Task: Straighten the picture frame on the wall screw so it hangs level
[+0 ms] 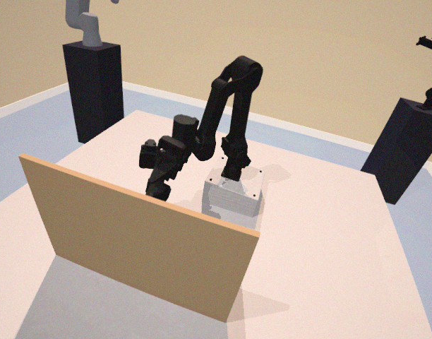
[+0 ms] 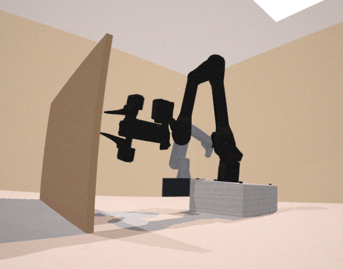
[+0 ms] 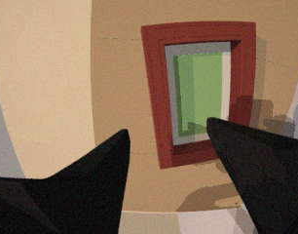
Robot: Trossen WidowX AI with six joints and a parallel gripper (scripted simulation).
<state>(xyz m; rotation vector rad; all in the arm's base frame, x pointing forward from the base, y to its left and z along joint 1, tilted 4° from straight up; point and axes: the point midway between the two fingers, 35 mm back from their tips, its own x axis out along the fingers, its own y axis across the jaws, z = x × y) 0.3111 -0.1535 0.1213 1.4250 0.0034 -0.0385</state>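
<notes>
Now: the picture frame 9 cm ahead of my gripper tip and 5 cm below it. From my gripper tip the other things lie so: tan wall board (10 cm ahead, 1 cm to the left, 7 cm below).
</notes>
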